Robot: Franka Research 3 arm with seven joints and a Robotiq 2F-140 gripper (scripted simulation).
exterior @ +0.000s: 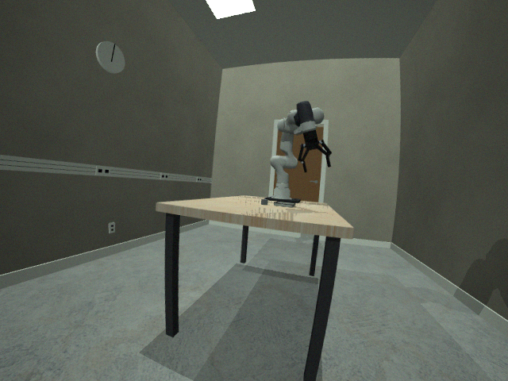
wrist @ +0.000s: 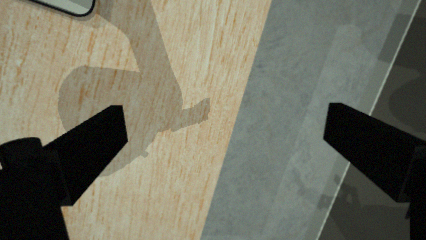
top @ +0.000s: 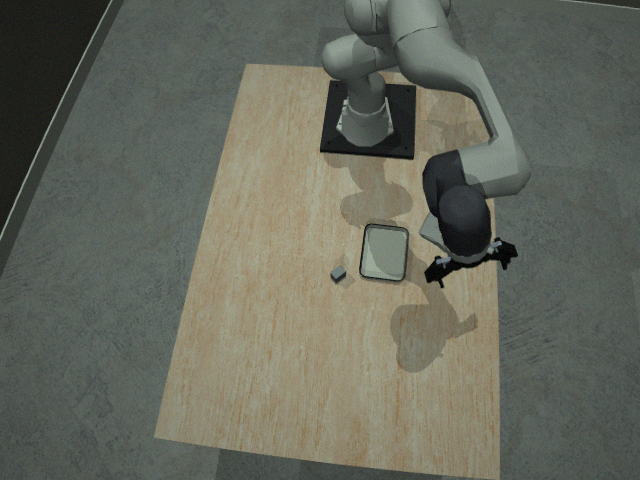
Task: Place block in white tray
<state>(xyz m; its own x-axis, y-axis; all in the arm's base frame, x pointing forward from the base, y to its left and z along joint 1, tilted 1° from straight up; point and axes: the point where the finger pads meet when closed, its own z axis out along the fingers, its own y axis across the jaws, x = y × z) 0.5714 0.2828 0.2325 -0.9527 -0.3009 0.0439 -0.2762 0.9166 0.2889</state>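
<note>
Right now the small grey block is 320 mm to the right of my hand, 230 mm below it and 60 mm behind it. The rest, counted from my hand: white tray: 240 mm below, 190 mm to the right, 140 mm behind.
</note>
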